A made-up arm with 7 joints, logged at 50 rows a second.
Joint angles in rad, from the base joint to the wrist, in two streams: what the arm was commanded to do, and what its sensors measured. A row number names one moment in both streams.
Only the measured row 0 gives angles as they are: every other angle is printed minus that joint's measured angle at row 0.
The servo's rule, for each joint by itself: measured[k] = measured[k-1] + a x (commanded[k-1-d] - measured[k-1]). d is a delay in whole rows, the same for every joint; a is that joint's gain. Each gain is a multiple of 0.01, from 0.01 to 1. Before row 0 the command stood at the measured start. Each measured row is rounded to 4 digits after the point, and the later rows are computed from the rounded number. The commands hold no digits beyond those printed.
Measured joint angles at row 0: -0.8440, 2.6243, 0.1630, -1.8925, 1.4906, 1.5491, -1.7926
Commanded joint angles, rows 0 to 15: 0.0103, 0.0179, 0.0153, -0.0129, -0.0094, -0.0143, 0.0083; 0.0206, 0.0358, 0.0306, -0.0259, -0.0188, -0.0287, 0.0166; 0.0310, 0.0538, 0.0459, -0.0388, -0.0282, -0.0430, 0.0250; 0.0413, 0.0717, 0.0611, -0.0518, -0.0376, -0.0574, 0.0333; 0.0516, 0.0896, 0.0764, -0.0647, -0.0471, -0.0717, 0.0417; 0.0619, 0.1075, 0.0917, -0.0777, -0.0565, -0.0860, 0.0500; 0.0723, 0.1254, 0.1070, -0.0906, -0.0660, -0.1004, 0.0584; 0.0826, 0.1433, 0.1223, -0.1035, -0.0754, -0.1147, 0.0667; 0.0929, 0.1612, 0.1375, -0.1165, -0.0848, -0.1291, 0.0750; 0.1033, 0.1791, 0.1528, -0.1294, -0.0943, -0.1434, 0.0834; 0.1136, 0.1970, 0.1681, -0.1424, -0.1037, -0.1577, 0.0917; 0.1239, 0.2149, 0.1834, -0.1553, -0.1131, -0.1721, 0.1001; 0.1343, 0.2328, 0.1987, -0.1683, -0.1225, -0.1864, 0.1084; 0.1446, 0.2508, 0.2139, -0.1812, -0.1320, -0.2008, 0.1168; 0.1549, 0.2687, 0.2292, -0.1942, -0.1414, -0.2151, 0.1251; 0.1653, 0.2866, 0.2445, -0.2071, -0.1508, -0.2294, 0.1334
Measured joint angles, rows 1 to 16: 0.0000, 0.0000, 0.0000, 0.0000, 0.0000, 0.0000, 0.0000; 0.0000, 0.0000, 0.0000, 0.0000, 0.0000, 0.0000, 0.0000; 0.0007, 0.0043, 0.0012, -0.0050, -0.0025, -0.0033, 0.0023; 0.0021, 0.0119, 0.0036, -0.0132, -0.0069, -0.0091, 0.0063; 0.0041, 0.0220, 0.0070, -0.0232, -0.0127, -0.0169, 0.0115; 0.0067, 0.0339, 0.0113, -0.0344, -0.0194, -0.0262, 0.0176; 0.0098, 0.0473, 0.0165, -0.0462, -0.0269, -0.0367, 0.0243; 0.0134, 0.0617, 0.0225, -0.0585, -0.0349, -0.0480, 0.0315; 0.0175, 0.0770, 0.0293, -0.0710, -0.0433, -0.0601, 0.0390; 0.0221, 0.0929, 0.0367, -0.0837, -0.0520, -0.0727, 0.0468; 0.0271, 0.1093, 0.0448, -0.0965, -0.0609, -0.0857, 0.0547; 0.0324, 0.1261, 0.0534, -0.1093, -0.0699, -0.0990, 0.0627; 0.0381, 0.1431, 0.0626, -0.1222, -0.0790, -0.1125, 0.0708; 0.0441, 0.1603, 0.0723, -0.1351, -0.0882, -0.1262, 0.0790; 0.0504, 0.1777, 0.0824, -0.1480, -0.0975, -0.1400, 0.0872; 0.0570, 0.1952, 0.0929, -0.1609, -0.1068, -0.1540, 0.0955
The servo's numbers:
d 2
a 0.07 0.24 0.08 0.39 0.27 0.23 0.28

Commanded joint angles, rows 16 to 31: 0.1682, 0.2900, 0.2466, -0.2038, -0.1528, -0.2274, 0.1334; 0.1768, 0.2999, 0.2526, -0.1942, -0.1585, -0.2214, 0.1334; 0.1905, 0.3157, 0.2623, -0.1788, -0.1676, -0.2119, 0.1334; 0.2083, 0.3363, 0.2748, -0.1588, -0.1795, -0.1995, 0.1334; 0.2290, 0.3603, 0.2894, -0.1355, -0.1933, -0.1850, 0.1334; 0.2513, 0.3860, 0.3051, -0.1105, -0.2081, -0.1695, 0.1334; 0.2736, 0.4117, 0.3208, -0.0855, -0.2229, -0.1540, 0.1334; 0.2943, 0.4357, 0.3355, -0.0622, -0.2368, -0.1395, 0.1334; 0.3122, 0.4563, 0.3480, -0.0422, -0.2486, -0.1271, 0.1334; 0.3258, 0.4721, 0.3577, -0.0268, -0.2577, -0.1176, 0.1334; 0.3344, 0.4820, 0.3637, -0.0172, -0.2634, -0.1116, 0.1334; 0.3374, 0.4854, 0.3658, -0.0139, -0.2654, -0.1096, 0.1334; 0.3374, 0.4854, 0.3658, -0.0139, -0.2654, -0.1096, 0.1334; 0.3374, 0.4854, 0.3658, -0.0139, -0.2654, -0.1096, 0.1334; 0.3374, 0.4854, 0.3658, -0.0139, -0.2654, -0.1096, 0.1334; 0.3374, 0.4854, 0.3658, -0.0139, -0.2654, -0.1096, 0.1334
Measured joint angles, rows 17 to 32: 0.0639, 0.2128, 0.1038, -0.1739, -0.1161, -0.1681, 0.1038; 0.0710, 0.2305, 0.1151, -0.1868, -0.1255, -0.1822, 0.1121; 0.0778, 0.2448, 0.1256, -0.1934, -0.1329, -0.1926, 0.1181; 0.0847, 0.2580, 0.1358, -0.1937, -0.1398, -0.1992, 0.1224; 0.0921, 0.2718, 0.1459, -0.1879, -0.1473, -0.2021, 0.1255; 0.1002, 0.2873, 0.1562, -0.1766, -0.1560, -0.2015, 0.1277; 0.1092, 0.3048, 0.1669, -0.1606, -0.1661, -0.1977, 0.1293; 0.1191, 0.3243, 0.1780, -0.1411, -0.1774, -0.1912, 0.1304; 0.1299, 0.3453, 0.1894, -0.1194, -0.1897, -0.1826, 0.1312; 0.1414, 0.3670, 0.2011, -0.0971, -0.2024, -0.1727, 0.1318; 0.1534, 0.3884, 0.2129, -0.0757, -0.2149, -0.1622, 0.1322; 0.1655, 0.4085, 0.2245, -0.0566, -0.2265, -0.1519, 0.1325; 0.1773, 0.4261, 0.2356, -0.0412, -0.2365, -0.1426, 0.1328; 0.1885, 0.4403, 0.2460, -0.0306, -0.2443, -0.1350, 0.1330; 0.1989, 0.4511, 0.2556, -0.0241, -0.2500, -0.1292, 0.1331; 0.2086, 0.4593, 0.2644, -0.0201, -0.2542, -0.1247, 0.1332
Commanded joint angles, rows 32 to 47: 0.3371, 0.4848, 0.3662, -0.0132, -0.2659, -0.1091, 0.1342; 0.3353, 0.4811, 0.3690, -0.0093, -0.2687, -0.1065, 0.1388; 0.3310, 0.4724, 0.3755, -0.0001, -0.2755, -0.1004, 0.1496; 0.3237, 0.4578, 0.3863, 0.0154, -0.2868, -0.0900, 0.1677; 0.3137, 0.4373, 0.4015, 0.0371, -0.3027, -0.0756, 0.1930; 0.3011, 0.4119, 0.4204, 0.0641, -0.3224, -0.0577, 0.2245; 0.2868, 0.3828, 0.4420, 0.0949, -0.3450, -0.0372, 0.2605; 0.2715, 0.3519, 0.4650, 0.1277, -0.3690, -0.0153, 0.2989; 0.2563, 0.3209, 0.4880, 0.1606, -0.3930, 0.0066, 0.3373; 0.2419, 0.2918, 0.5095, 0.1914, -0.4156, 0.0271, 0.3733; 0.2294, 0.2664, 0.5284, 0.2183, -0.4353, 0.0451, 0.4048; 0.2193, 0.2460, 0.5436, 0.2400, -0.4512, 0.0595, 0.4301; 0.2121, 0.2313, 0.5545, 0.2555, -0.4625, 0.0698, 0.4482; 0.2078, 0.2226, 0.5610, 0.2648, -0.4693, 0.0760, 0.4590; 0.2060, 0.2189, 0.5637, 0.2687, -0.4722, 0.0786, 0.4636; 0.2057, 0.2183, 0.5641, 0.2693, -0.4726, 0.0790, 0.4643
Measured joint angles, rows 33 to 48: 0.2176, 0.4656, 0.2725, -0.0177, -0.2572, -0.1212, 0.1333; 0.2260, 0.4704, 0.2800, -0.0162, -0.2594, -0.1185, 0.1333; 0.2338, 0.4739, 0.2869, -0.0150, -0.2612, -0.1163, 0.1336; 0.2409, 0.4756, 0.2935, -0.0128, -0.2632, -0.1140, 0.1351; 0.2472, 0.4748, 0.3001, -0.0078, -0.2665, -0.1109, 0.1392; 0.2526, 0.4707, 0.3070, 0.0012, -0.2720, -0.1061, 0.1472; 0.2569, 0.4627, 0.3146, 0.0152, -0.2803, -0.0991, 0.1600; 0.2600, 0.4505, 0.3231, 0.0343, -0.2917, -0.0896, 0.1781; 0.2619, 0.4343, 0.3326, 0.0579, -0.3061, -0.0775, 0.2012; 0.2626, 0.4145, 0.3432, 0.0851, -0.3231, -0.0632, 0.2286; 0.2622, 0.3920, 0.3548, 0.1145, -0.3420, -0.0471, 0.2590; 0.2608, 0.3680, 0.3672, 0.1445, -0.3619, -0.0300, 0.2910; 0.2586, 0.3436, 0.3801, 0.1733, -0.3817, -0.0127, 0.3229; 0.2558, 0.3202, 0.3932, 0.1993, -0.4005, 0.0039, 0.3529; 0.2527, 0.2989, 0.4061, 0.2212, -0.4172, 0.0191, 0.3796; 0.2496, 0.2806, 0.4185, 0.2382, -0.4313, 0.0322, 0.4018
